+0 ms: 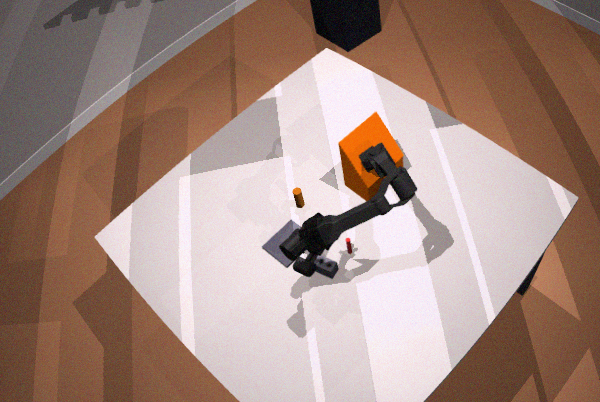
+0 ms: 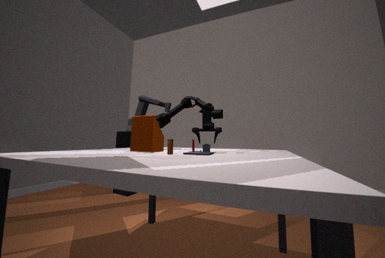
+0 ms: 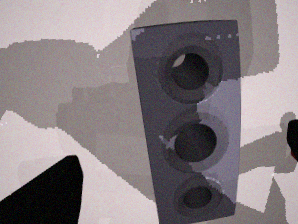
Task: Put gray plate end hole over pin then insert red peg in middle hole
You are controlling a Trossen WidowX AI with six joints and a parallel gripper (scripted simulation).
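The gray plate lies 20 mm below my gripper tip. From my gripper tip the other things lie so: red peg: 110 mm behind, 20 mm to the left, 10 mm below; base: 140 mm to the right, 50 mm below, 10 mm ahead; small orange cylinder: 240 mm to the right, 110 mm behind, 10 mm below.
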